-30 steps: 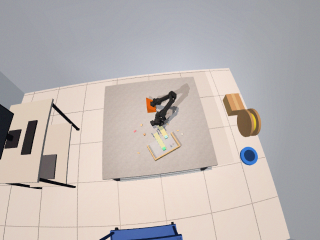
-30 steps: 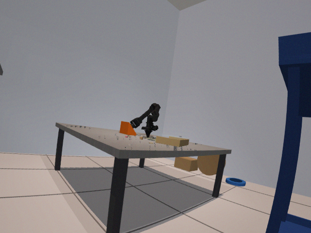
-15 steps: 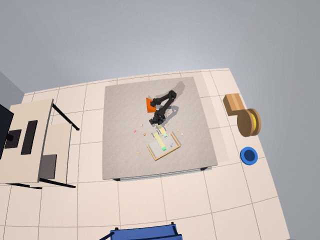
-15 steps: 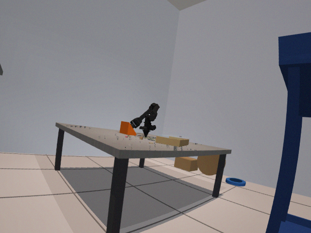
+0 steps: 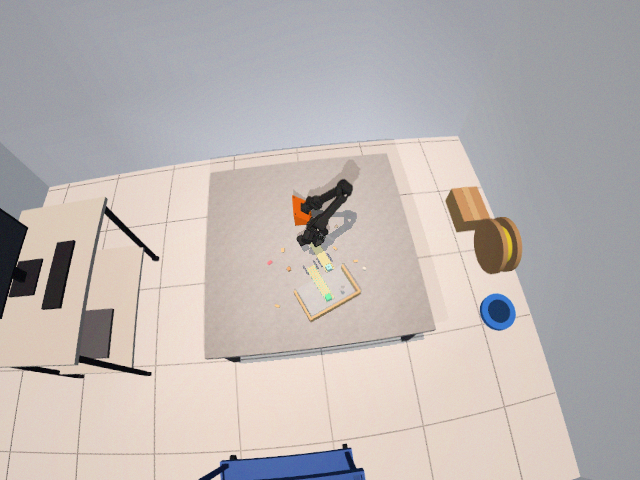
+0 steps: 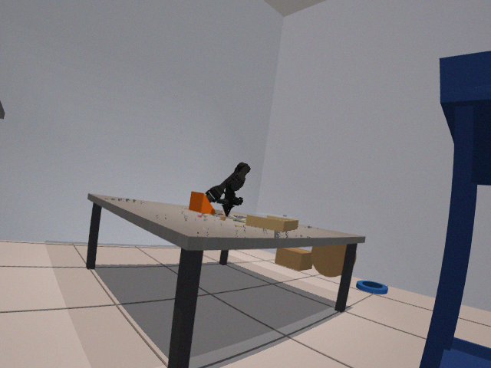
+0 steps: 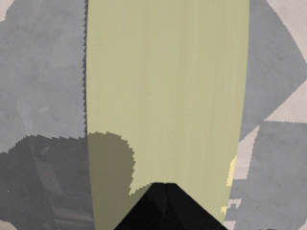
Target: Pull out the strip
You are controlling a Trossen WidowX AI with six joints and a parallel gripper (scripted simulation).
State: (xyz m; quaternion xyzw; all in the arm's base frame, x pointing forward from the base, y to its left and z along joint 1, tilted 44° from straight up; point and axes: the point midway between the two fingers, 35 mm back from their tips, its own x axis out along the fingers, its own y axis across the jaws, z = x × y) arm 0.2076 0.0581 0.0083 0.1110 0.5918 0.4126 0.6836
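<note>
Right now the yellow strip is 8 cm ahead of my gripper tip and 4 cm to the left of it. Also, from my gripper tip: labelled cube (18 cm ahead, 9 cm to the left, 2 cm above).
</note>
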